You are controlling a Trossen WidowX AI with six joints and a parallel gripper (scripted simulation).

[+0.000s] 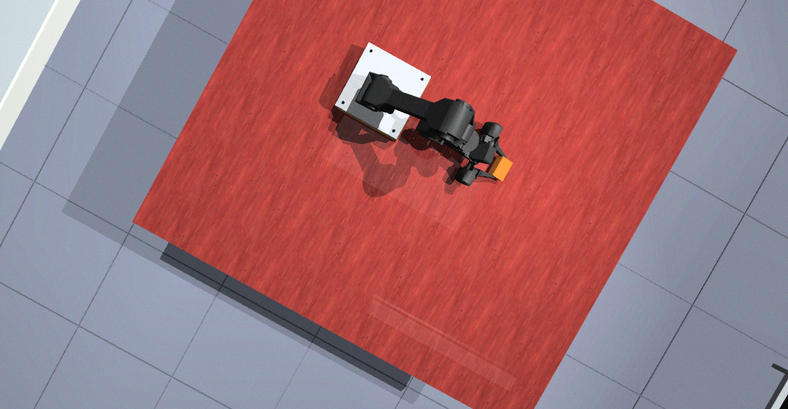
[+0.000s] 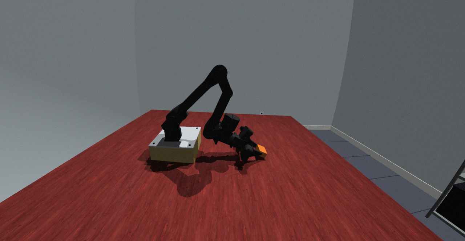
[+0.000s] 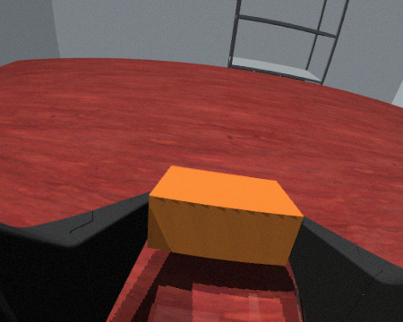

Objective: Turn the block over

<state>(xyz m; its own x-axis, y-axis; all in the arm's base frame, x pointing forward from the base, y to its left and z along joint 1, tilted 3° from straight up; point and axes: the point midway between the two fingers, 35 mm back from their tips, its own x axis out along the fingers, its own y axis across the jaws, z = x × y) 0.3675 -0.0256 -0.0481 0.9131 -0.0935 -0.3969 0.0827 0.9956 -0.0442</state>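
The orange block is 10 mm below my gripper tip.
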